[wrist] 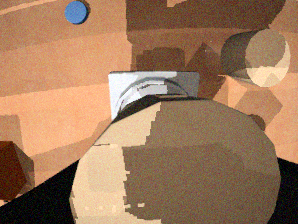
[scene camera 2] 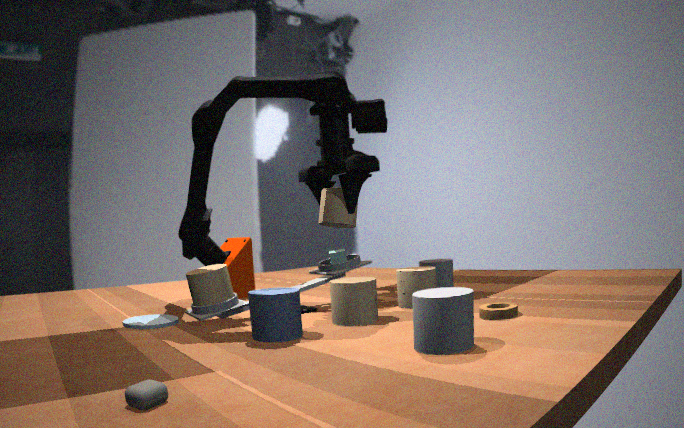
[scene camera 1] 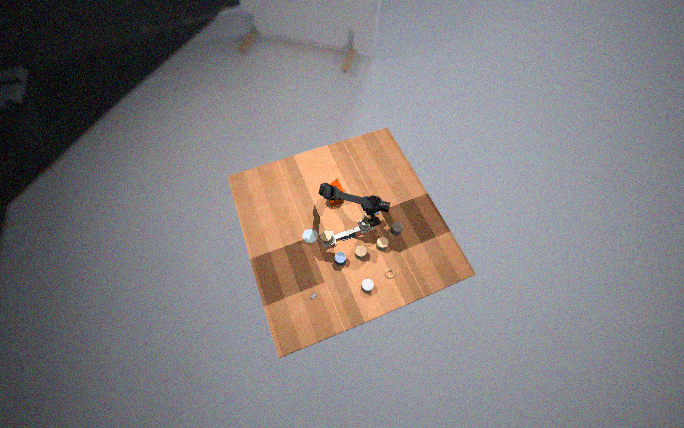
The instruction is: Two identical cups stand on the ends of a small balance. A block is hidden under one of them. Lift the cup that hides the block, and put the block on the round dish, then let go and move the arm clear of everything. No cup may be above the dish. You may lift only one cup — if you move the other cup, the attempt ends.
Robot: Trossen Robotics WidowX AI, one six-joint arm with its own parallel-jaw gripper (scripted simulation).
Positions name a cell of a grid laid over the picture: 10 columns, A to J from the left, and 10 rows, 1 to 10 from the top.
Scene:
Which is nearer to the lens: the balance beam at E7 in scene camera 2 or the tan cup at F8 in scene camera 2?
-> The tan cup.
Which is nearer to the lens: the tan cup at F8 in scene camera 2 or the blue cup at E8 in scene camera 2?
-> The blue cup.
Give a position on a tan cup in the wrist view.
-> F7

